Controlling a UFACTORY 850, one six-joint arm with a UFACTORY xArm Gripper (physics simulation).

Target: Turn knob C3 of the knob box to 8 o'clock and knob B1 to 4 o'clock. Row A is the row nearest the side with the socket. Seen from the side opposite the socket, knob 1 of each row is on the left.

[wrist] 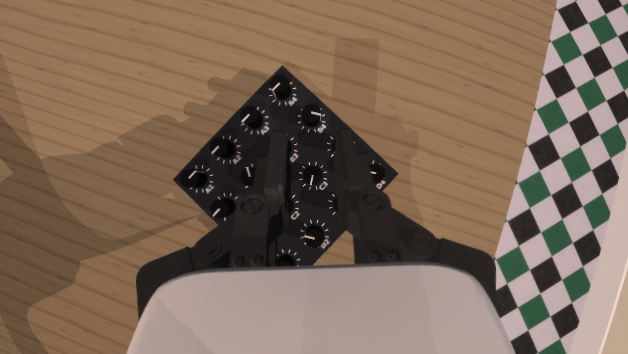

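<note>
The black knob box [295,131] lies turned like a diamond, row A along its upper left edge. Knob C3 [313,175] shows between the fingers, its white pointer aimed almost straight down in view, at about 8 o'clock from the side opposite the socket. Knob B1 [223,206] is near the lower left edge, its pointer aimed down-left, at about 9 o'clock; its label is hidden. My gripper [312,150] is partly open above the box, one finger each side of C3 with gaps and nothing held. The fingers cover parts of B2, B3, C2 and C4. The socket cannot be made out.
Other knobs such as A1 [195,178], A4 [280,88], B4 [311,115], D2 [314,236] and D4 [376,173] stand close around. The box is on a wooden table [125,40]. A green, black and white checkered strip [565,200] runs along the right.
</note>
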